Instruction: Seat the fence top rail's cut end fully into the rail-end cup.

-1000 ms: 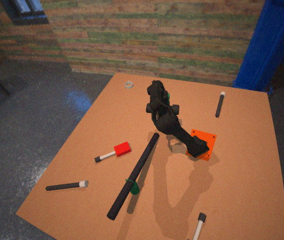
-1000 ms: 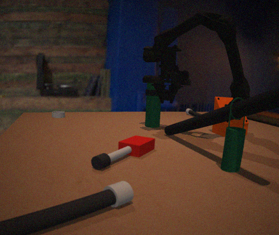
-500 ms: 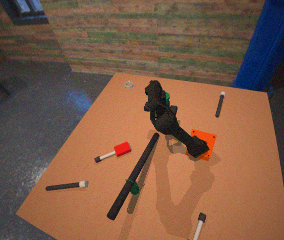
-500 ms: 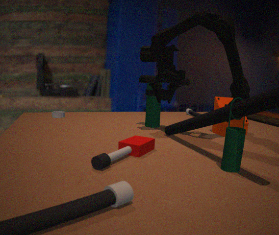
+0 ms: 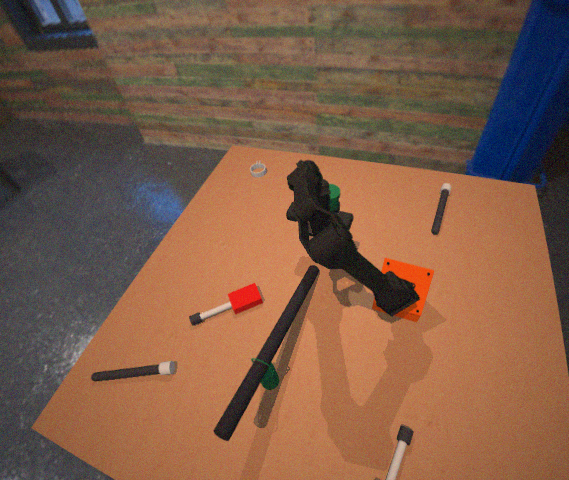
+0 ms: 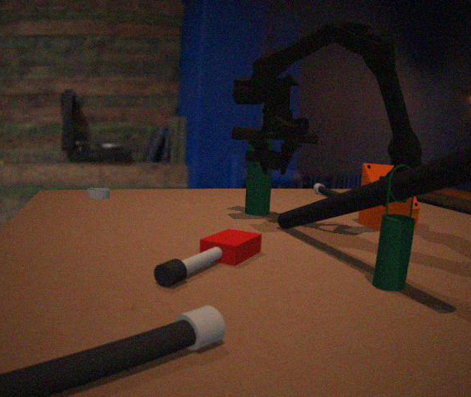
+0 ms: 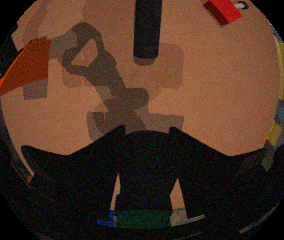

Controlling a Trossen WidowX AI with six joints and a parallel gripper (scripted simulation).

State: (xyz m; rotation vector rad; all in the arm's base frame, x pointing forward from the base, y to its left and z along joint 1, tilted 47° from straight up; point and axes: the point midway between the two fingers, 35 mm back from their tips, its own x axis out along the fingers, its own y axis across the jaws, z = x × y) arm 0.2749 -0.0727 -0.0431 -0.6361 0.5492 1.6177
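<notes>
The black rail-end cup is 2 cm to the right of my gripper tip and 3 cm above it. The rest, counted from my gripper tip: small green post: 5 cm behind, 43 cm to the left.
</notes>
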